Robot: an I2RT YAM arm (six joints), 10 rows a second.
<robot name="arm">
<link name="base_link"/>
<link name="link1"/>
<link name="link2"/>
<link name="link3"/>
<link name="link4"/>
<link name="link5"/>
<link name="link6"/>
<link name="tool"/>
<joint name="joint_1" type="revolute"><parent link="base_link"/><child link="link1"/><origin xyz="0 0 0.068" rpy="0 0 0"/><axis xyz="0 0 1"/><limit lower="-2.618" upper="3.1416"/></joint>
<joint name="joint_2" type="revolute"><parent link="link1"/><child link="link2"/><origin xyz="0.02 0.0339 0.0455" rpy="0 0 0"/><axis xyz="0 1 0"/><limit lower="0" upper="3.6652"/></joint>
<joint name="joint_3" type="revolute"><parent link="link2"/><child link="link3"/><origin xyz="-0.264 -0.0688 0" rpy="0 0 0"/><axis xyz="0 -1 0"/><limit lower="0" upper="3.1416"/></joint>
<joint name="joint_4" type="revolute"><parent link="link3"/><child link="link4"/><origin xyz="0.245 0.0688 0.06" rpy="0 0 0"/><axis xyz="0 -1 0"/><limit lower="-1.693" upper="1.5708"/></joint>
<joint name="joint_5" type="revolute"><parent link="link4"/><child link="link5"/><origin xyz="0.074 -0.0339 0.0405" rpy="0 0 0"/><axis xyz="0 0 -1"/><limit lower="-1.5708" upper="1.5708"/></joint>
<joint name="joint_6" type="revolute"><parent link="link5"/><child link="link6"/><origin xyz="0.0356 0 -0.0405" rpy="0 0 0"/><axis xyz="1 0 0"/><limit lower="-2.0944" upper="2.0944"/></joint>
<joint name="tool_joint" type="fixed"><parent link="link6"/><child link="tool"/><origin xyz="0 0 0" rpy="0 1.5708 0"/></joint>
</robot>
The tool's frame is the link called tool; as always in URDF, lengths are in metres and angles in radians.
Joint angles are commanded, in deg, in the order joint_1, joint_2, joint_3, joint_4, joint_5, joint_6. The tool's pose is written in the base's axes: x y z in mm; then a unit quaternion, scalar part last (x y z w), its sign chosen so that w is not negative. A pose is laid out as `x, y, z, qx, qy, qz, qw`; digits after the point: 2 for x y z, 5 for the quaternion.
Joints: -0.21 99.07 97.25 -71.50 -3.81 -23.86
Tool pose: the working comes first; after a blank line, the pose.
Where each joint sits with the arm in this pose, in the base's axes (m; each line is computed from the numbers above, not from the rounded line before):
joint_1: 0.0000 0.0000 0.0680
joint_2: 0.0201 0.0338 0.1135
joint_3: 0.0615 -0.0351 0.3742
joint_4: 0.3085 0.0328 0.4264
joint_5: 0.3684 -0.0014 0.3671
joint_6: 0.3398 0.0011 0.3215
the tool: 0.3398 0.0011 0.3215

339.84, 1.12, 321.47, -0.20736, 0.96690, 0.00194, 0.14864
